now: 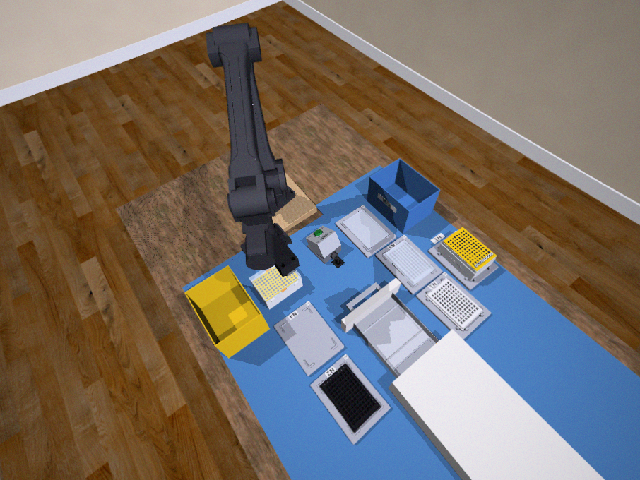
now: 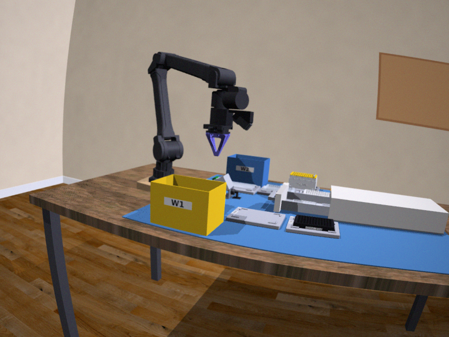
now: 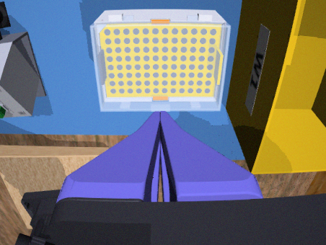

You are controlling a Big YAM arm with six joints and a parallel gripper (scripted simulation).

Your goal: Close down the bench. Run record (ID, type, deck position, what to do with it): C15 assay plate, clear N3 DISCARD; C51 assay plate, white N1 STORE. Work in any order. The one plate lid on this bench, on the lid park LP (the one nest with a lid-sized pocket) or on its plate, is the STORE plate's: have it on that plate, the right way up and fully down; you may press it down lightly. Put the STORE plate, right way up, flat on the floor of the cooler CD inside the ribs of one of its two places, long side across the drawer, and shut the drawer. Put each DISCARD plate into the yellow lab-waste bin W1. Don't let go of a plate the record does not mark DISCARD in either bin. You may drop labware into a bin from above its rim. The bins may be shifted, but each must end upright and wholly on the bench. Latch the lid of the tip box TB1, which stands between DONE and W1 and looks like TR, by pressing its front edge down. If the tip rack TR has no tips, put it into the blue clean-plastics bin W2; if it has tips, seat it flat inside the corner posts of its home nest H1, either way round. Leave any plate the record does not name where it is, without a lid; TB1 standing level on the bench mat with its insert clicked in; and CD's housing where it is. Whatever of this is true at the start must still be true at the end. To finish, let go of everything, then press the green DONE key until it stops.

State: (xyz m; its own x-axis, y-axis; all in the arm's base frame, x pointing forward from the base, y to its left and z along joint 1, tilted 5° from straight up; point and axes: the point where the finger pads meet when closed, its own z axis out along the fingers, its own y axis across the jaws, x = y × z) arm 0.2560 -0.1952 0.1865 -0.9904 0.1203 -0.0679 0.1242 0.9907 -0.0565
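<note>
My gripper is now 2 cm past the tip box lid and 13 cm above it. From my hand the other things lie so: nest N4 (15 cm ahead, 4 cm to the right, 18 cm below); green DONE key (4 cm behind, 19 cm to the left, 12 cm below); yellow bin W1 (4 cm behind, 15 cm to the right, 15 cm below).
</note>
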